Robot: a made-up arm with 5 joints. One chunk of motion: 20 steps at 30 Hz.
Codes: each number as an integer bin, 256 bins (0 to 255) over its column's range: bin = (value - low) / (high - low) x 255, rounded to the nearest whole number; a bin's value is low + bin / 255 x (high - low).
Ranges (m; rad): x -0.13..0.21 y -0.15..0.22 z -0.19..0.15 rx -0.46..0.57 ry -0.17..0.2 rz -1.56..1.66
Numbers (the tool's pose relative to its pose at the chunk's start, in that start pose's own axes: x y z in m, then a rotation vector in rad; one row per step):
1: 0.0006 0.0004 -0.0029 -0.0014 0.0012 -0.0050
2: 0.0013 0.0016 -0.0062 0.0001 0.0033 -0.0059
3: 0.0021 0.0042 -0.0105 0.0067 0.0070 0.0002
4: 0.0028 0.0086 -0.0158 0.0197 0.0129 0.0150
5: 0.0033 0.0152 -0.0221 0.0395 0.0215 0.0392
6: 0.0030 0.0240 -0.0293 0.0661 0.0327 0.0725
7: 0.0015 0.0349 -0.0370 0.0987 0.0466 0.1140
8: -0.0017 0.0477 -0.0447 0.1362 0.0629 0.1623
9: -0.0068 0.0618 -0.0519 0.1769 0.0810 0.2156
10: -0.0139 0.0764 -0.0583 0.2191 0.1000 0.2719
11: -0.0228 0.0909 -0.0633 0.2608 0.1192 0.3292
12: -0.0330 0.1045 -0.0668 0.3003 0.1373 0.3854
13: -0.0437 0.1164 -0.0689 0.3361 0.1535 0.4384
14: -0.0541 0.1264 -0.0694 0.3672 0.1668 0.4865
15: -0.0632 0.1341 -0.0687 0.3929 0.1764 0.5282
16: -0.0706 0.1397 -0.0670 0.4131 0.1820 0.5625
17: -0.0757 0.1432 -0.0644 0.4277 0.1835 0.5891
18: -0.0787 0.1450 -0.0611 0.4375 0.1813 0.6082
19: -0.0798 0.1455 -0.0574 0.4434 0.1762 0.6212
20: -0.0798 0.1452 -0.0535 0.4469 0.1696 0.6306
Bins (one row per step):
1: 98 104 140 114 118 123
2: 98 104 138 114 119 123
3: 99 106 135 116 122 124
4: 100 109 131 119 126 125
5: 100 114 126 124 132 127
6: 100 120 121 130 140 129
7: 99 127 115 138 149 133
8: 96 136 109 148 161 136
9: 92 146 104 158 173 141
10: 87 156 99 168 186 145
11: 80 166 95 178 199 150
12: 73 175 92 188 212 154
13: 65 184 91 197 223 158
14: 57 190 90 205 232 162
15: 50 196 91 211 239 165
16: 45 200 92 216 243 168
17: 41 202 94 220 244 170
18: 38 203 97 222 242 172
19: 38 204 99 224 239 173
20: 38 203 102 225 234 173

